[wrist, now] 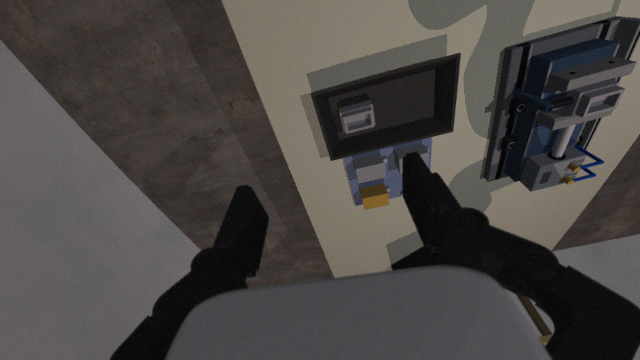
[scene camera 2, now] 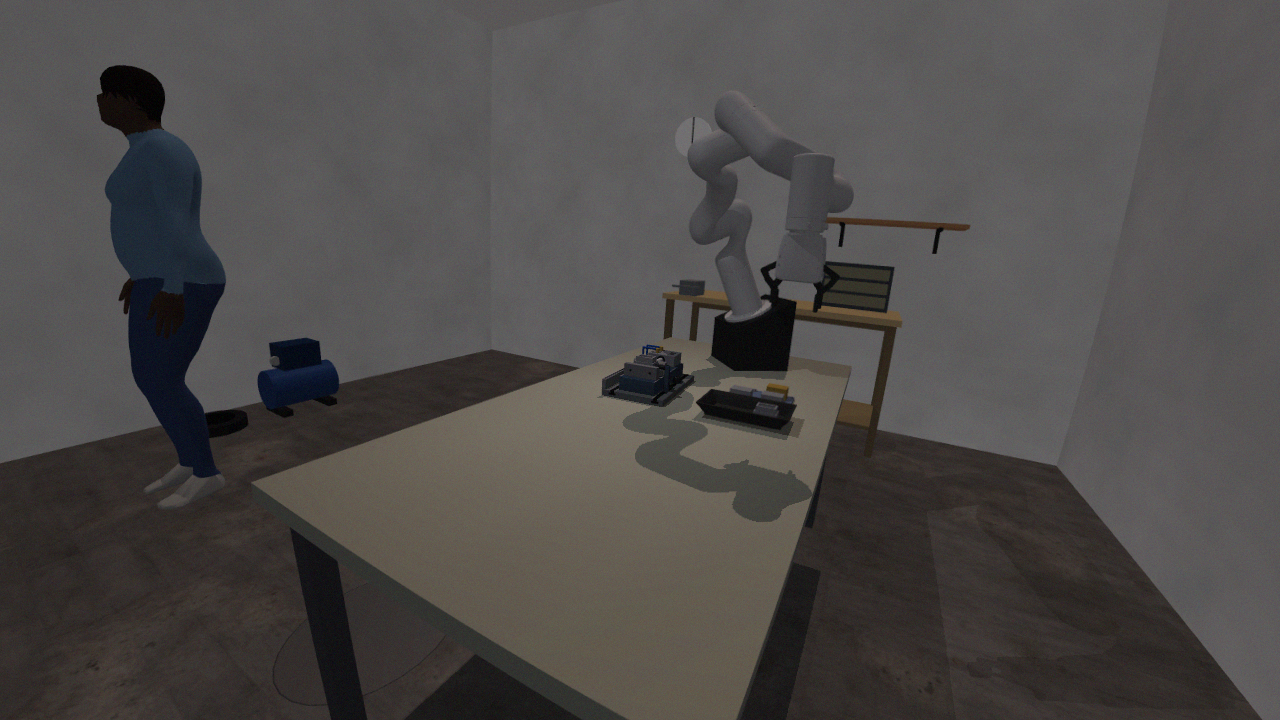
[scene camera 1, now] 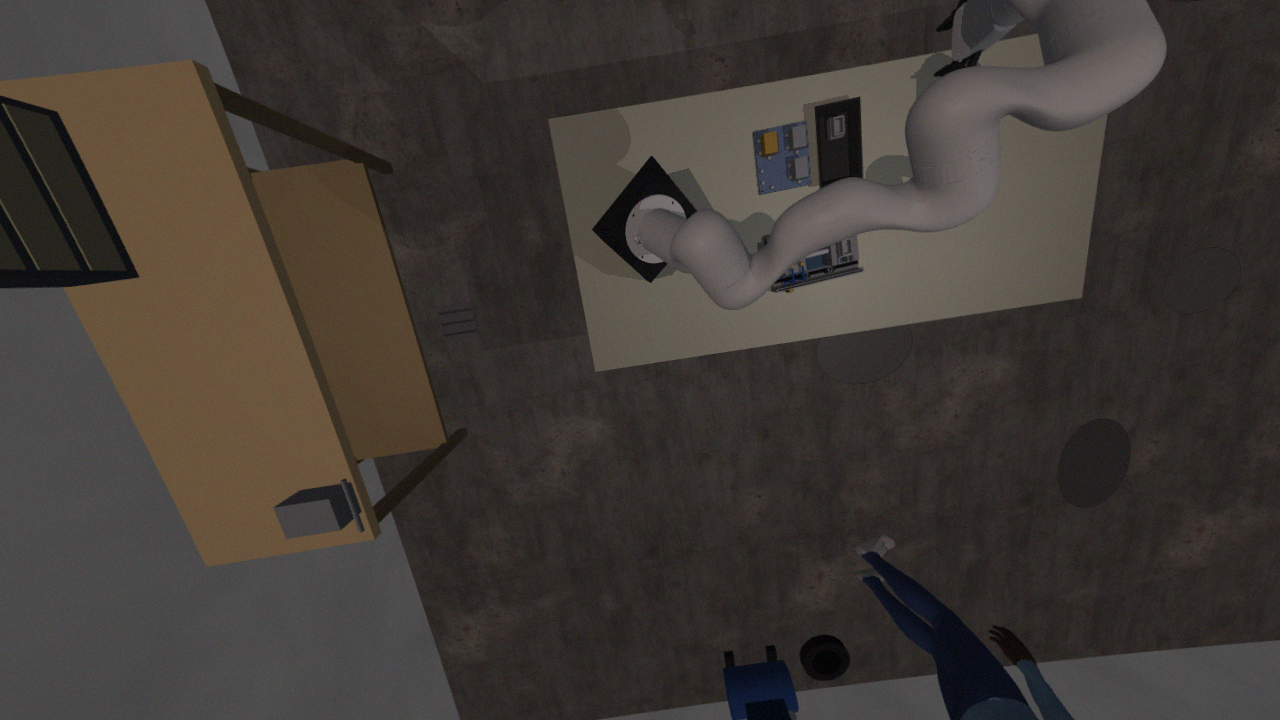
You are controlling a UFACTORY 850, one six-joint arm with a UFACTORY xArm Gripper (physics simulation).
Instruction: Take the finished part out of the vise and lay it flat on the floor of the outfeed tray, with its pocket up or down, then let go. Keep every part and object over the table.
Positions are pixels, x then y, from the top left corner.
Labels:
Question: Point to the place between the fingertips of the gripper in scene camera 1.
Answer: At 940, 52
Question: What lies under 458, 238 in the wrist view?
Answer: The gripper.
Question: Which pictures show the gripper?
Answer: The wrist view, scene camera 2 and scene camera 1: all of them.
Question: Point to a blue plate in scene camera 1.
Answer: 776, 173

